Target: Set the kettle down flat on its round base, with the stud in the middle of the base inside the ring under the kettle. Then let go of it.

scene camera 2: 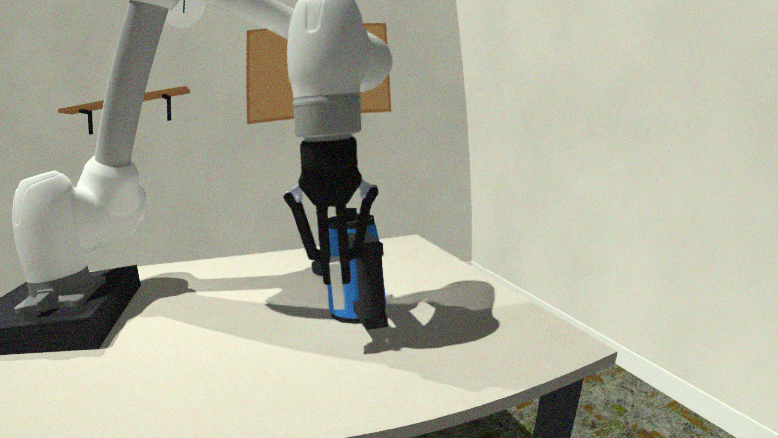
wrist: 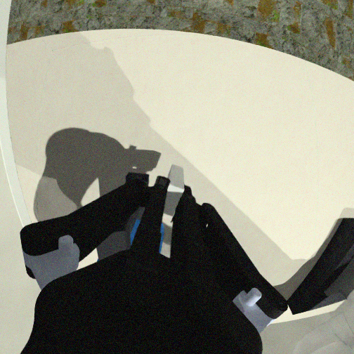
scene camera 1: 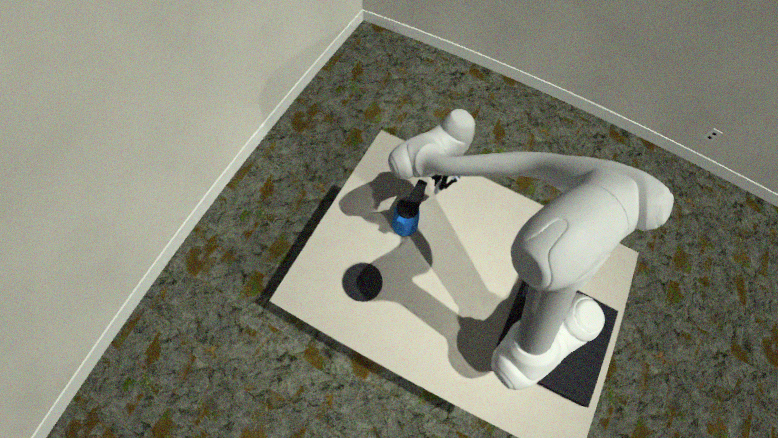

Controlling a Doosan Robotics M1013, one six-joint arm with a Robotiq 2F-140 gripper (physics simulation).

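The blue kettle with a black lid stands roughly upright on the table, off its base; slivers of its blue body show in the wrist view. Its black handle sticks out on the side toward scene camera 2. My gripper points down and is shut with nothing between its fingers. It is low beside the handle, in front of the blue body in scene camera 2. The round black base lies apart from the kettle, partly in shadow. Its stud and the kettle's underside ring cannot be seen.
The table bears the arm's dark mounting plate. The arm's shadow falls across kettle and base. Walls stand beyond the table; a brown board and a shelf hang on one.
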